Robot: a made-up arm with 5 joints.
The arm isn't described. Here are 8 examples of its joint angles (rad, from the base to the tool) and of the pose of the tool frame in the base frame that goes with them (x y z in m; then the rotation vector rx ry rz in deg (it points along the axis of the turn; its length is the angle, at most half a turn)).
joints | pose
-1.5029 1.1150 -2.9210 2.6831 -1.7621 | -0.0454 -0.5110 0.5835 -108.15 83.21 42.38
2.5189 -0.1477 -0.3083 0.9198 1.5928 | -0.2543 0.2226 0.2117 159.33 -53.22 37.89
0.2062 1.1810 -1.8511 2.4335 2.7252 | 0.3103 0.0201 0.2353 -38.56 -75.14 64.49
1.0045 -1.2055 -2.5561 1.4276 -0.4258 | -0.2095 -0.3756 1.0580 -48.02 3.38 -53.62
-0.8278 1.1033 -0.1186 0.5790 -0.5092 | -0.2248 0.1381 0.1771 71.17 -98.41 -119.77
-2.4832 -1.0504 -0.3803 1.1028 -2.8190 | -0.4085 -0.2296 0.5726 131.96 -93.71 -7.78
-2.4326 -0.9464 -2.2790 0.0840 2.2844 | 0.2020 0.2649 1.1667 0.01 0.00 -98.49
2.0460 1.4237 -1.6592 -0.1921 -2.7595 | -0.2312 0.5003 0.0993 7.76 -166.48 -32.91
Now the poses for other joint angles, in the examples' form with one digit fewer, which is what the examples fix.
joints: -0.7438 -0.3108 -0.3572 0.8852 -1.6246
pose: 0.220 -0.298 0.285 -164.0 58.9 17.5
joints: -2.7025 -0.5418 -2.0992 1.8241 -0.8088
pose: -0.270 -0.058 1.063 -22.1 -135.9 33.7
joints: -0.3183 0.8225 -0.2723 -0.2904 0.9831
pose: 0.060 -0.082 0.085 22.3 -164.8 -9.5
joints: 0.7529 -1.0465 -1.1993 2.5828 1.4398
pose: 0.149 0.099 0.775 69.0 -145.9 8.4
